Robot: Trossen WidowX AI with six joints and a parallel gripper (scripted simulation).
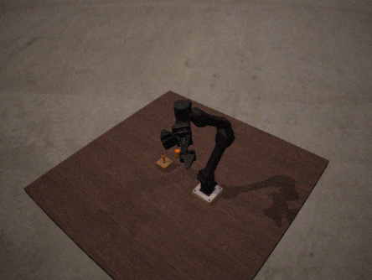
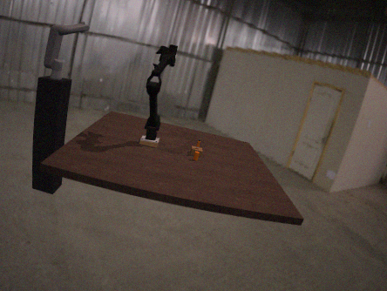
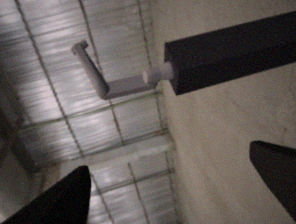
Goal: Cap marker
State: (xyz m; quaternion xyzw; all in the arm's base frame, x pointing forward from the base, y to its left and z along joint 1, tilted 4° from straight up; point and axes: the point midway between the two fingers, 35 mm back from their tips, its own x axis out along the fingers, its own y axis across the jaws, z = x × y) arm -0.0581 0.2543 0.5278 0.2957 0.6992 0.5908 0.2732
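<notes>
My gripper tip is 52 cm above the orange cap, 42 cm to the left of it and 42 cm short of it.
</notes>
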